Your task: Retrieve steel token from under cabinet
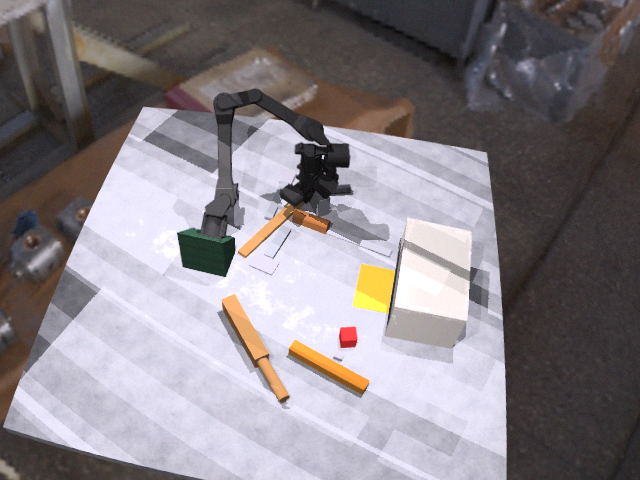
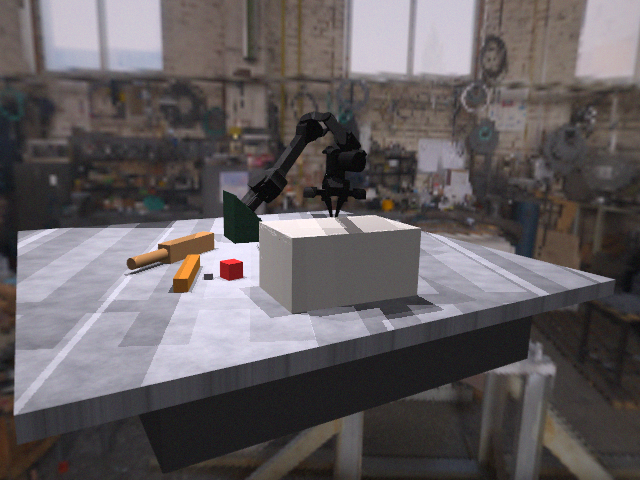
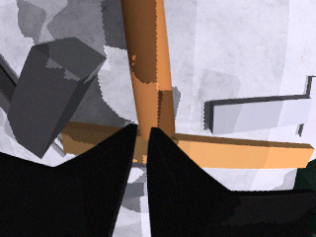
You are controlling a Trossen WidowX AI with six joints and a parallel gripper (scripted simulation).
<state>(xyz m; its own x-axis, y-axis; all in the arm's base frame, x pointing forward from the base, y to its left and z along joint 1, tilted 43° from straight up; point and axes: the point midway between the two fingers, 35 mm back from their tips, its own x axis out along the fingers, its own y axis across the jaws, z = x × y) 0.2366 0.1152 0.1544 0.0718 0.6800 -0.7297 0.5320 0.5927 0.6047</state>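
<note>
Now: the grey block 60 mm to the left of my gripper tip, 50 mm below it and 30 mm ahead of it. Also, from my gripper tip: red cube (390 mm to the right, 170 mm ahead, 70 mm below); then small dark tool (130 mm to the left, 70 mm below, 40 mm ahead); then flat orange stick (90 mm behind, 80 mm below, 30 mm to the right).
</note>
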